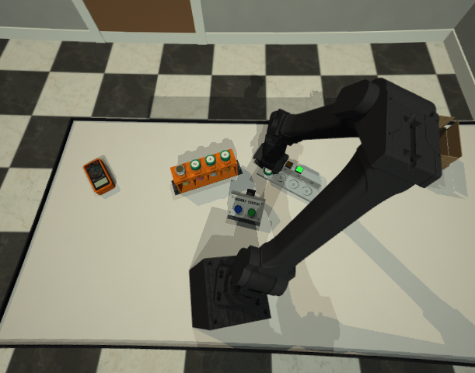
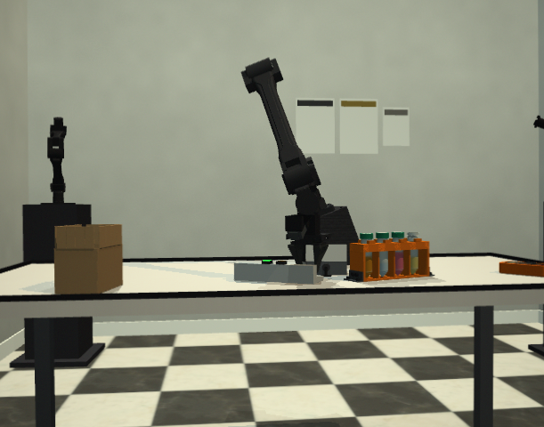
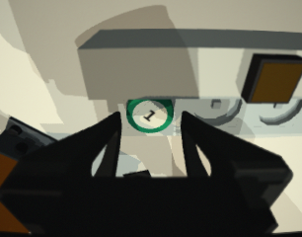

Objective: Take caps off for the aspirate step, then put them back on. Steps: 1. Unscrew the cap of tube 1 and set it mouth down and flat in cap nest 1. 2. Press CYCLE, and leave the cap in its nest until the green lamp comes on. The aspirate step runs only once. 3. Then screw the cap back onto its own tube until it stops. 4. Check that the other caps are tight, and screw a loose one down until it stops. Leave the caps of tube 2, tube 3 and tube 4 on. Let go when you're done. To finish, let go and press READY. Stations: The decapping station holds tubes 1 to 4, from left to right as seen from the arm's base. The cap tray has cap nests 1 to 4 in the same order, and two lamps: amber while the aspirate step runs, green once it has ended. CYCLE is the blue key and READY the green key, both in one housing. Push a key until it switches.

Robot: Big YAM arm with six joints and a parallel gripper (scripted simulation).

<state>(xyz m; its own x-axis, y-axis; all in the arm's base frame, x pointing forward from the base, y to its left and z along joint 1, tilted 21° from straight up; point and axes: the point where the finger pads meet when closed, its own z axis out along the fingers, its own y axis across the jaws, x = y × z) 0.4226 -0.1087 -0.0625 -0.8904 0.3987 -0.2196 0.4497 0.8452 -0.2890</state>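
Now: the cap 20 mm below my hand. From my hand the other things lie so: key housing (160 mm behind, 80 mm to the left, 20 mm above); green key (180 mm behind, 50 mm to the left, 40 mm above); blue key (170 mm behind, 100 mm to the left, 40 mm above).
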